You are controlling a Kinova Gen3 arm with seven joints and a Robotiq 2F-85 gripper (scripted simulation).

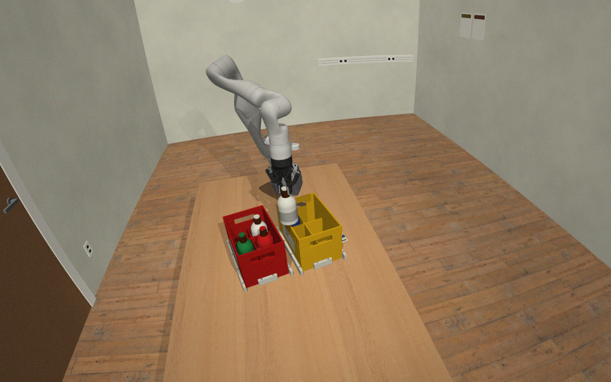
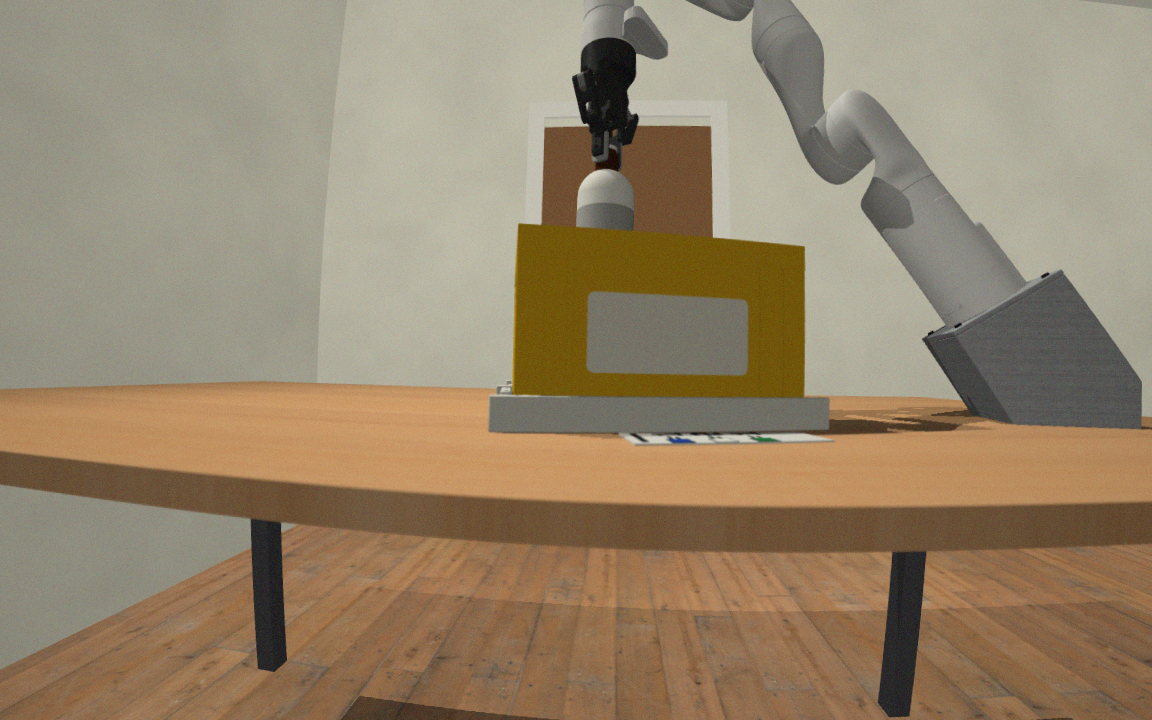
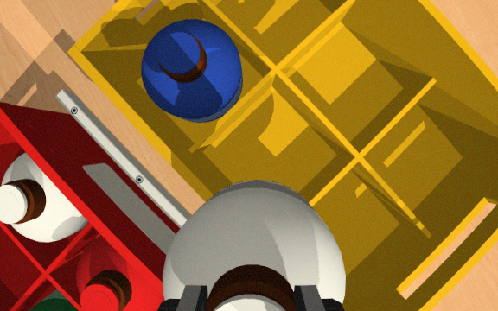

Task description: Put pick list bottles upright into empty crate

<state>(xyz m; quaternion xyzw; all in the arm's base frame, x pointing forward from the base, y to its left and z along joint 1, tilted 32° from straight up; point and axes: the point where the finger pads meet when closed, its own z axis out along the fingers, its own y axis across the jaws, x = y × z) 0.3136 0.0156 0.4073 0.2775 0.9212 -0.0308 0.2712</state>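
My hand is 250 mm above the yellow crate, 90 mm to the right of it and 30 mm past it. Round my hand: red bottle 250 mm below, 110 mm to the right, 20 mm behind; red crate 250 mm below, 150 mm to the right, 20 mm behind; blue bottle 250 mm below, 110 mm behind, 30 mm to the left.
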